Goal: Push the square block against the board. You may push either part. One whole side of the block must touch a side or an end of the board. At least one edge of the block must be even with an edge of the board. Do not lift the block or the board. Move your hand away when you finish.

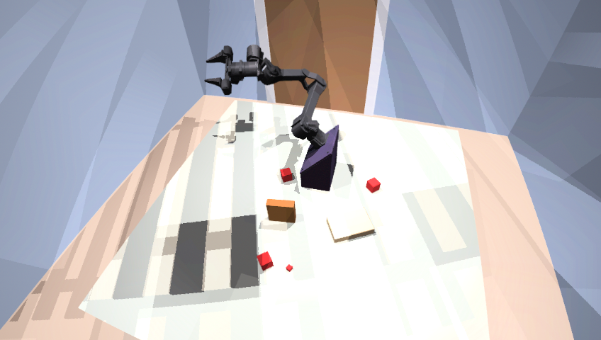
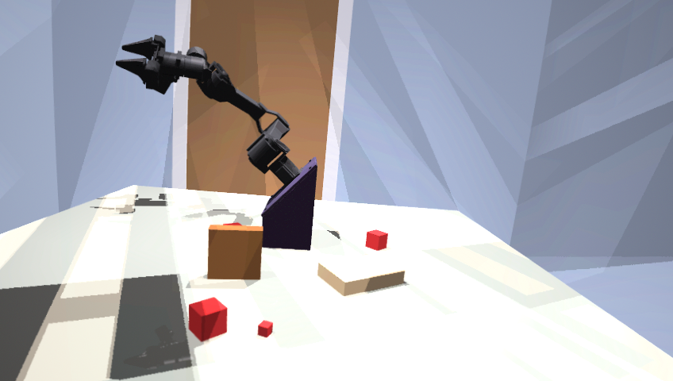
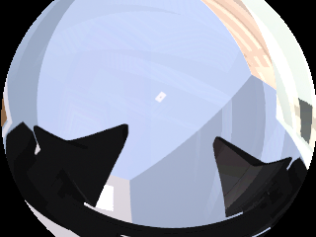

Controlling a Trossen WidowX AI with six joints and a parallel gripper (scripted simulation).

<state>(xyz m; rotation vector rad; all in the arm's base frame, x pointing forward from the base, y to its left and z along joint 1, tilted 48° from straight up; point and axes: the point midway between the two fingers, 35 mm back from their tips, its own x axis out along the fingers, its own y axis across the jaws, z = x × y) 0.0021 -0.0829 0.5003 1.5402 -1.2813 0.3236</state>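
Right now my gripper tip is 260 mm short of the orange square block, 400 mm to the right of it and 380 mm above it. Round my gripper tip: cream board: 210 mm ahead, 640 mm to the left, 420 mm below.
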